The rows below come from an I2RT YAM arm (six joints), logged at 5 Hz.
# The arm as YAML. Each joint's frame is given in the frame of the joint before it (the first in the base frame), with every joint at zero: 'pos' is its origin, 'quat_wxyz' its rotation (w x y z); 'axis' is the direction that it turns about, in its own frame. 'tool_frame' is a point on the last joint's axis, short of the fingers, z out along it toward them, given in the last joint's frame.
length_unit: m
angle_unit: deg
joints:
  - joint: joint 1
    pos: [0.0, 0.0, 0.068]
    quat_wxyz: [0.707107, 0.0, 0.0, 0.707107]
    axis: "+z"
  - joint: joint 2
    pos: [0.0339, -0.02, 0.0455]
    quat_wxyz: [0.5, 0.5, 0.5, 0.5]
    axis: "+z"
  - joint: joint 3
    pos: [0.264, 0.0, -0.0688]
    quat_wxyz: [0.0, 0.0, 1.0, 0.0]
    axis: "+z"
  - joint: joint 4
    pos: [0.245, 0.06, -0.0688]
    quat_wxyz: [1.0, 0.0, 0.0, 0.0]
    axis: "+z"
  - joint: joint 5
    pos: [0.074, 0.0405, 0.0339]
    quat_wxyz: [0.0, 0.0, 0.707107, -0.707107]
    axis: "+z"
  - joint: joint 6
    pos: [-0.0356, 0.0, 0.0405]
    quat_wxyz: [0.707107, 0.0, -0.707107, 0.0]
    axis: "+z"
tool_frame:
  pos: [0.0, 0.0, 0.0]
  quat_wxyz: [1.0, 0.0, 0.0, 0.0]
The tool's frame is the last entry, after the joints.
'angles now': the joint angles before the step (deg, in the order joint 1, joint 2, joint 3, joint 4, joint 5, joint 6). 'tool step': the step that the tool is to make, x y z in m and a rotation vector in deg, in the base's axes. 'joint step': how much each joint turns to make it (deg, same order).
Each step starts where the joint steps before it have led.
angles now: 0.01 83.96 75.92 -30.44 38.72 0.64
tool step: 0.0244 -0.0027 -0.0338 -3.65 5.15 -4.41
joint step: -0.01 6.75 -0.03 1.50 5.71 0.19
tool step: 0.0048 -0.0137 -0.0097 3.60 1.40 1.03
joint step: -2.61 1.45 0.04 -0.07 -5.09 -0.01
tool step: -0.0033 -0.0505 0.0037 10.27 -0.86 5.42
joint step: -9.66 0.06 1.39 0.09 -17.98 -3.70
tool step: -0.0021 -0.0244 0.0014 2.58 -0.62 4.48
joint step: -4.61 0.47 0.65 1.09 -8.45 -4.48
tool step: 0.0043 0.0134 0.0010 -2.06 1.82 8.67
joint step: 1.89 -0.04 0.21 -0.17 -3.33 -6.53
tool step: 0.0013 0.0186 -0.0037 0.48 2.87 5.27
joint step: 2.74 -0.01 -0.01 -2.61 -1.68 -1.93
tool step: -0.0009 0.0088 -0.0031 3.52 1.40 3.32
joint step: 0.96 0.01 -0.01 -2.12 -3.92 0.49
